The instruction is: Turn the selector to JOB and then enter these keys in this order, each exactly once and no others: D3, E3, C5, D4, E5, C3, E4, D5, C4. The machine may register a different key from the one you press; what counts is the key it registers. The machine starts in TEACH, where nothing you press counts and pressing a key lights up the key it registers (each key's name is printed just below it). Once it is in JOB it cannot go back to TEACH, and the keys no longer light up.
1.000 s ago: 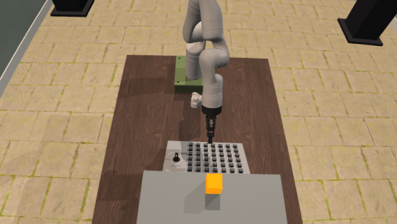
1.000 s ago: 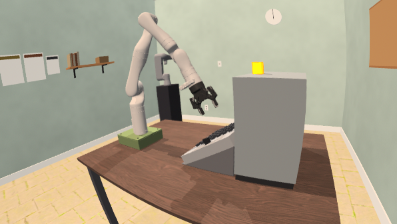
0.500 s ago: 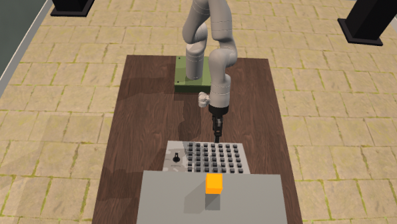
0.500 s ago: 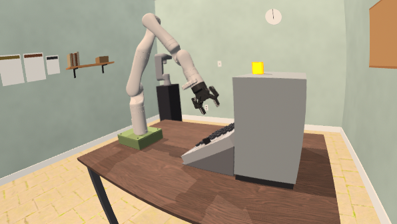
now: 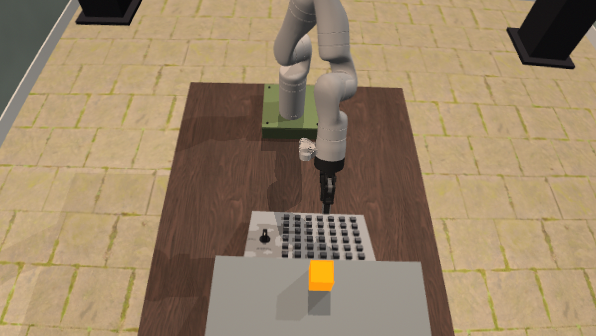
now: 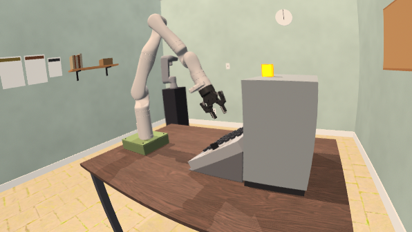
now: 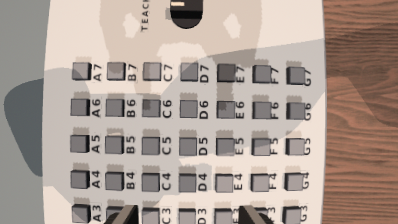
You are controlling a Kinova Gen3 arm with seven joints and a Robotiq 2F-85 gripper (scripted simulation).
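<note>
Now: the D4 key 60 mm ahead of my hand and 110 mm below it. Also, from my hand: E4 key 30 mm ahead, 120 mm below; C4 key 90 mm ahead, 90 mm below; D5 key 60 mm ahead, 30 mm to the right, 110 mm below.
</note>
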